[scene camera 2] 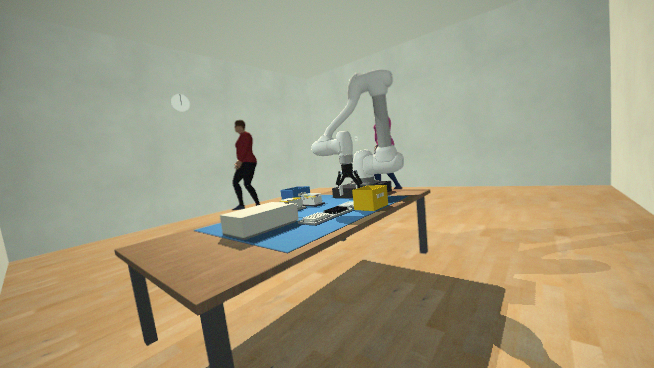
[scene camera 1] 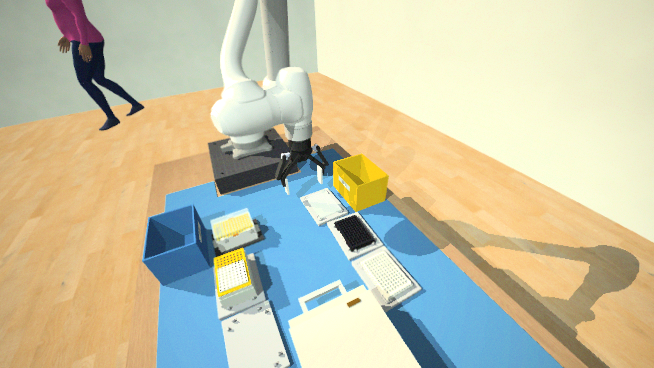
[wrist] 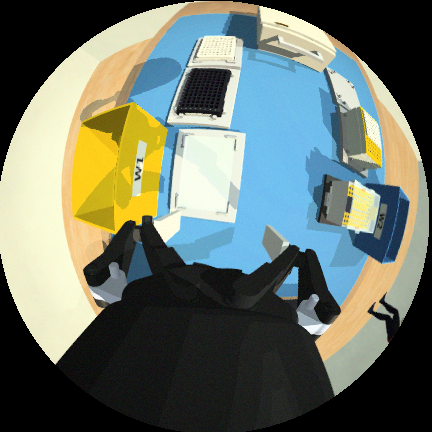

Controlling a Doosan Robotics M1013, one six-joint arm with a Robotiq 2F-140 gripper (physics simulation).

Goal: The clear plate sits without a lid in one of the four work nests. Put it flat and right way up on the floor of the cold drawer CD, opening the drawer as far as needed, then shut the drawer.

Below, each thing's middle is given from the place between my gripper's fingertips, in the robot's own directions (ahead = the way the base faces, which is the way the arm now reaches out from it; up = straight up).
My hand is 250 mm short of the black plate (scene camera 1: 356,236), 70 mm to the right of it and 40 mm above it. Round my hand: yellow-and-white tip rack (scene camera 1: 235,284) (310 mm to the right, 260 mm ahead, 10 mm below); then white plate (scene camera 1: 388,278) (420 mm ahead, 70 mm to the left, 40 mm below); then cold drawer (scene camera 2: 243,224) (610 mm ahead, 130 mm to the right).
